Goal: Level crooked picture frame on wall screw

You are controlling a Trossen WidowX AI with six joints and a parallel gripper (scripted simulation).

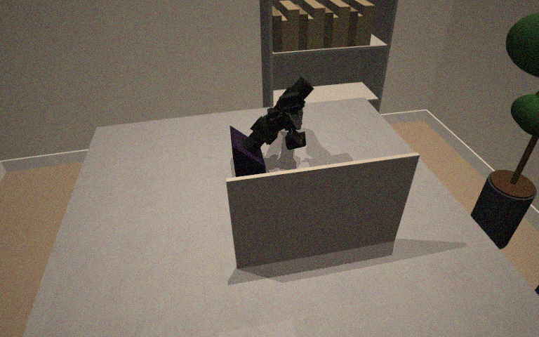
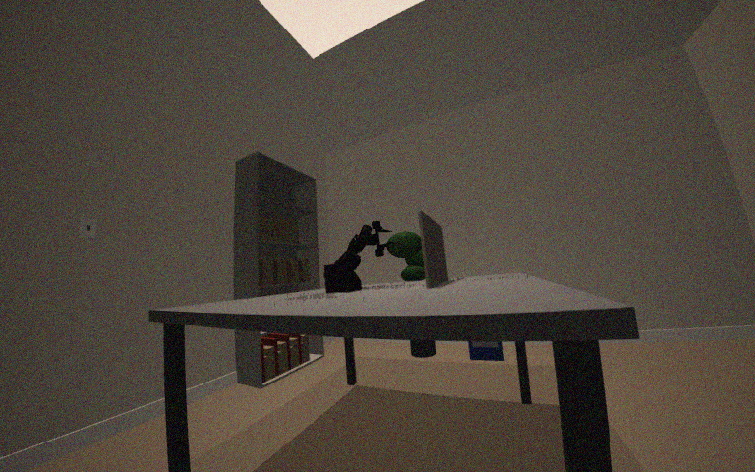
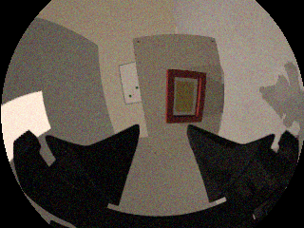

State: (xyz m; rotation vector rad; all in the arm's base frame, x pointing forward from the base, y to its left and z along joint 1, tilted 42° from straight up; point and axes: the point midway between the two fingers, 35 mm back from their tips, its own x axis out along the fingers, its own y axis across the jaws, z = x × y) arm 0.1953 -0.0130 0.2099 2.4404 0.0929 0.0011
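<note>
Now: the dark red picture frame 200 mm ahead of my gripper tip, 10 mm to the left of it and 90 mm below it. From my gripper tip the other things lie so: wall panel (210 mm ahead, 20 mm to the left, 100 mm below).
</note>
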